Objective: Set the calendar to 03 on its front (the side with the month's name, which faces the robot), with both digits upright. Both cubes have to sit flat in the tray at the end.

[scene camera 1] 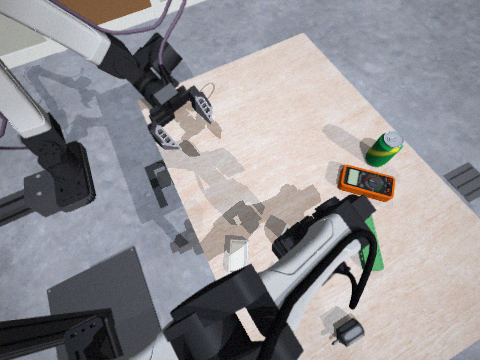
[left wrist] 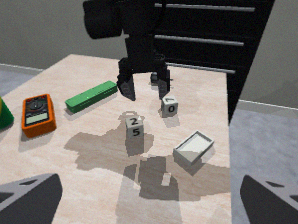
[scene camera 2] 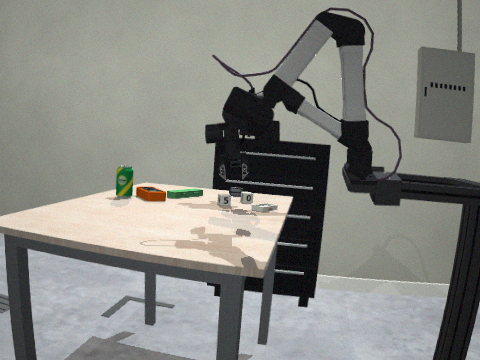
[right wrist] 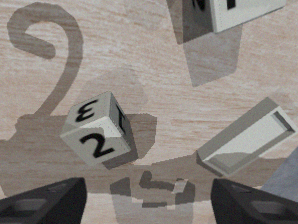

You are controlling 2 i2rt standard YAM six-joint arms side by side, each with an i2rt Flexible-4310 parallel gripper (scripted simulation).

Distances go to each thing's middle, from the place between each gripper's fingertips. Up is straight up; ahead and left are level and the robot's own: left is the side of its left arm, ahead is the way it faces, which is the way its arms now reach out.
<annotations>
I see my right gripper 22 cm short of the green bar (left wrist: 95, 94), 6 cm to the left of it and 9 cm above it.
Right now my left hand (scene camera 1: 195, 135) is 36 cm to the left of the green bar, 35 cm short of it and 26 cm above it.
</annotations>
